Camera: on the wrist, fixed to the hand. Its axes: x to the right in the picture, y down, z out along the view.
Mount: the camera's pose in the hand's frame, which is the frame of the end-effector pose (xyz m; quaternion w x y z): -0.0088 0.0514 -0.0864 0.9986 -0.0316 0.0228 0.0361
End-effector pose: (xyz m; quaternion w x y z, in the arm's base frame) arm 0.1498 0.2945 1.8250 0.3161 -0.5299 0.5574 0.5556
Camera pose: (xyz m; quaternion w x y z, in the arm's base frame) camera 0.1239 0.2050 1.8637 0.2661 -0.5317 0.5654 0.5717
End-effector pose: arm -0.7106 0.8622 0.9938 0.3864 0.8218 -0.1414 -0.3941
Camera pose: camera -0.6472 0.8782 1.0707 0.4293 0.8123 -0.1496 -0.3653
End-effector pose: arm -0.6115 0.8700 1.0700 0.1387 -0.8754 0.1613 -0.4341
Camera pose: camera -0.6944 0.8179 1.0945 0.1228 -0.8628 0.2096 -0.4433
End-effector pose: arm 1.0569 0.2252 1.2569 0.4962 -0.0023 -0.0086 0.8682
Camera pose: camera 1.0182 0.1926 1.1696 0.4643 -0.0381 -0.0246 0.8845
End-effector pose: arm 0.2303 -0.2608 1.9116 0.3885 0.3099 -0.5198 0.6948
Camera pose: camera 0.1881 -0.1876 1.8564 0.3845 0.2626 -0.5434 0.6985
